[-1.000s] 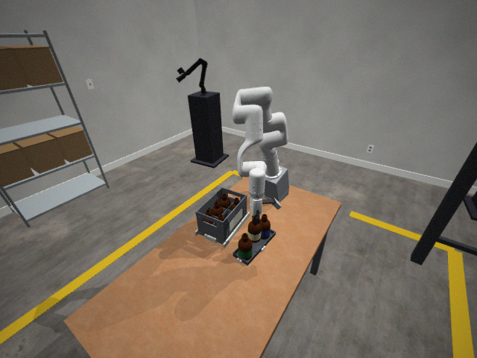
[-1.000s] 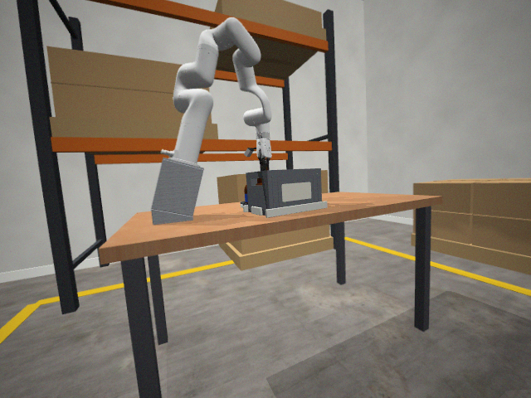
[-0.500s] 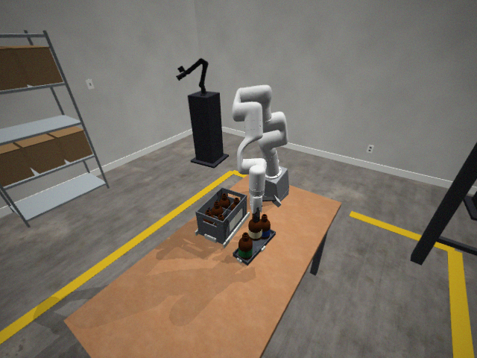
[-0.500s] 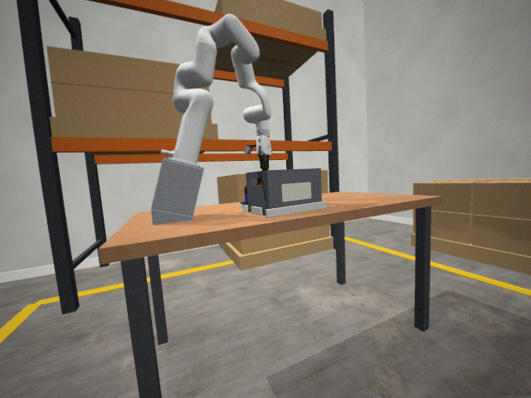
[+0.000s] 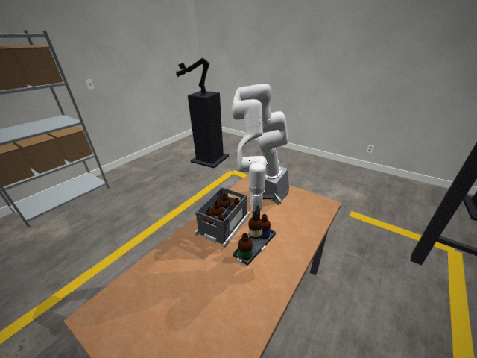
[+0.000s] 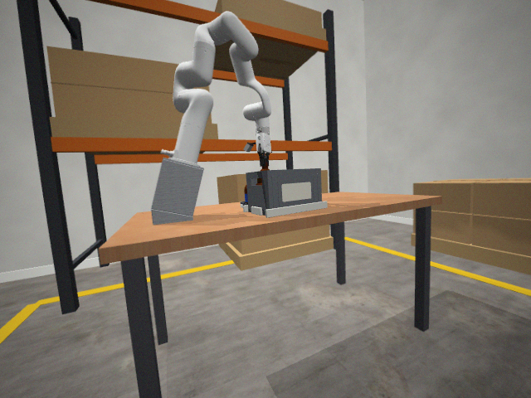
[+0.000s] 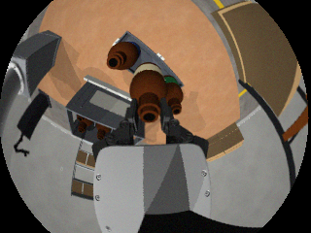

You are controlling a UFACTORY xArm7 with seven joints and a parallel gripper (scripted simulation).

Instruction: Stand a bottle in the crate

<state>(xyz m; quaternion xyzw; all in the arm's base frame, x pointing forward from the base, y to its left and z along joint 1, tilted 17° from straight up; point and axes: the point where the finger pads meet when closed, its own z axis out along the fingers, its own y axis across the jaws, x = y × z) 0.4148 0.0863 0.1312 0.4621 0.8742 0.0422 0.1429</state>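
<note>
Now: hand 70 mm above the bottle. Round my hand: crate: 60 mm behind, 240 mm to the right, 150 mm below; then dark tray: 220 mm below.
</note>
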